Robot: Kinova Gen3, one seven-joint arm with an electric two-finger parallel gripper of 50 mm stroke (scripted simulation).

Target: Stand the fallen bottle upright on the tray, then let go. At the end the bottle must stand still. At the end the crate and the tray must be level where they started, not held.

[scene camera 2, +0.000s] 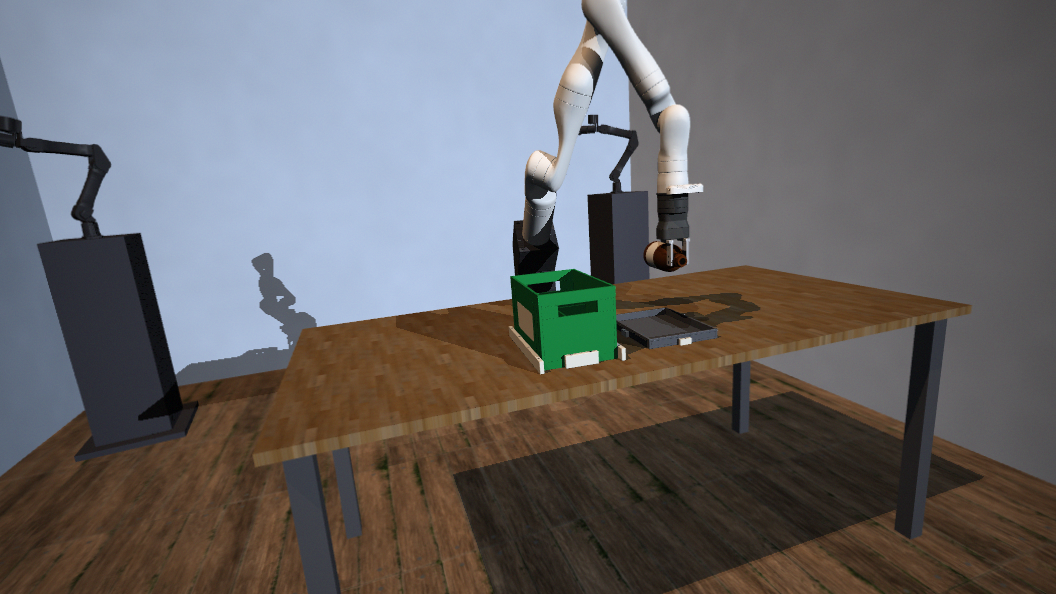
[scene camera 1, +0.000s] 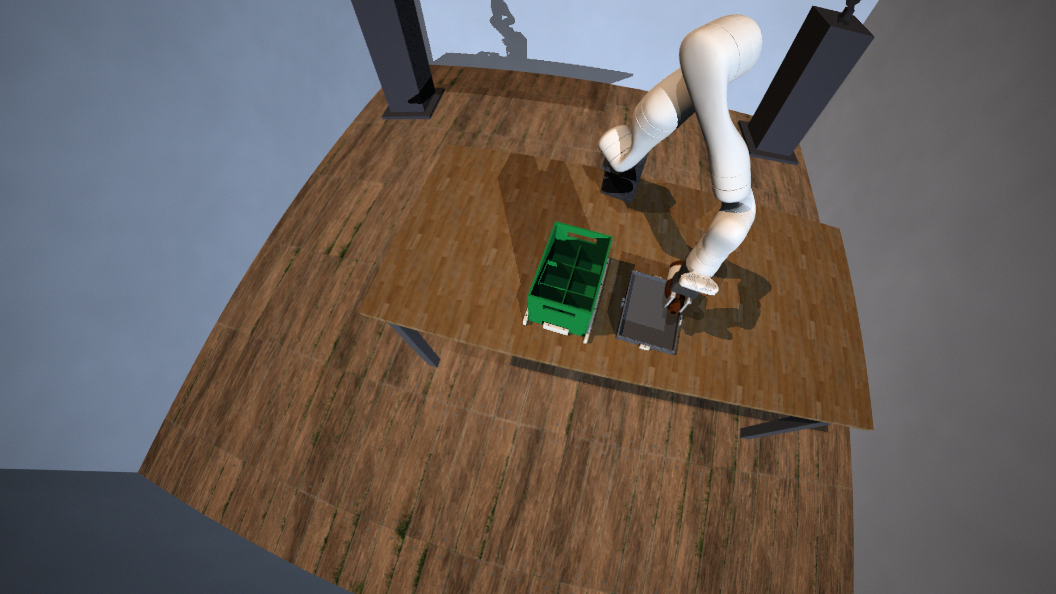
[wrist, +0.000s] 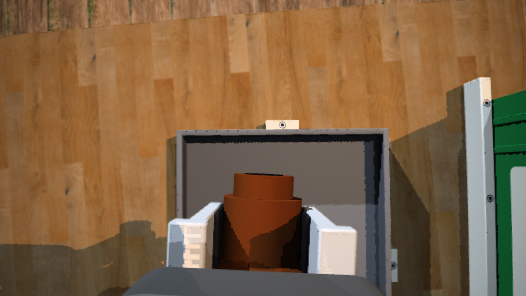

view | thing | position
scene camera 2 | my gripper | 677,264
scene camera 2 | brown bottle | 655,254
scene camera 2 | green crate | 580,317
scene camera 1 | green crate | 573,314
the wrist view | my gripper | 261,228
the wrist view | brown bottle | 261,225
